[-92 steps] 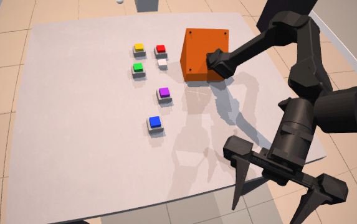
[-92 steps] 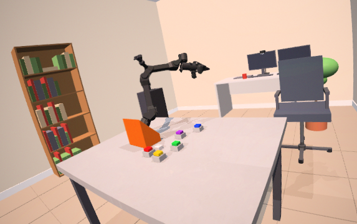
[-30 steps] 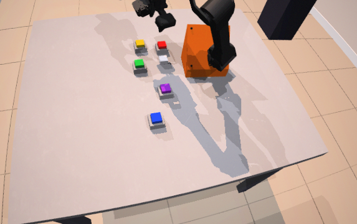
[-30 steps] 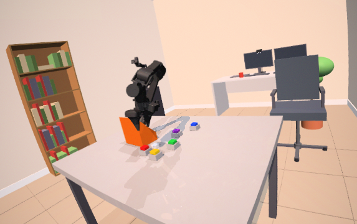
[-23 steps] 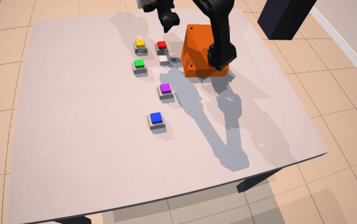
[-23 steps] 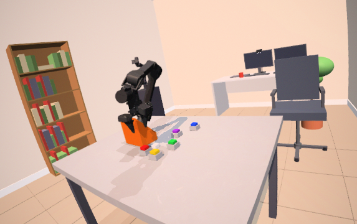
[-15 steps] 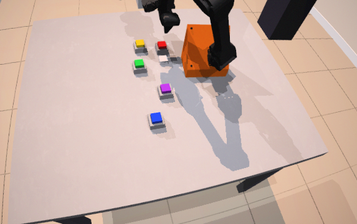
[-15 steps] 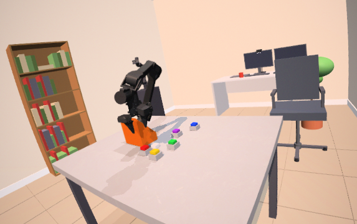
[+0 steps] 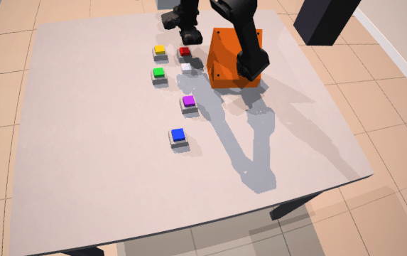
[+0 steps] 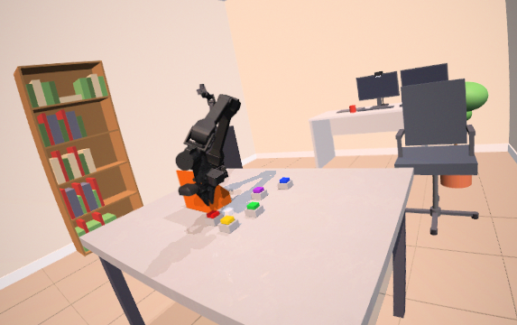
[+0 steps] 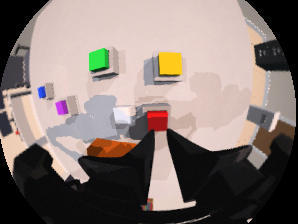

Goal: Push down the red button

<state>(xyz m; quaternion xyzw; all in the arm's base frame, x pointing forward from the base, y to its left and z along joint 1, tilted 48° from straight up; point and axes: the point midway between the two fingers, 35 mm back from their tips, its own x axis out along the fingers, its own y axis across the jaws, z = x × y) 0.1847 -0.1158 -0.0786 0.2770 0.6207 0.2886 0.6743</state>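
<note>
Now: gripper tip 40 mm above the red button. Round my gripper tip: yellow button: 90 mm ahead, 20 mm to the right, 40 mm below; white block: 70 mm to the left, 60 mm below; green button: 110 mm ahead, 100 mm to the left, 40 mm below.
</note>
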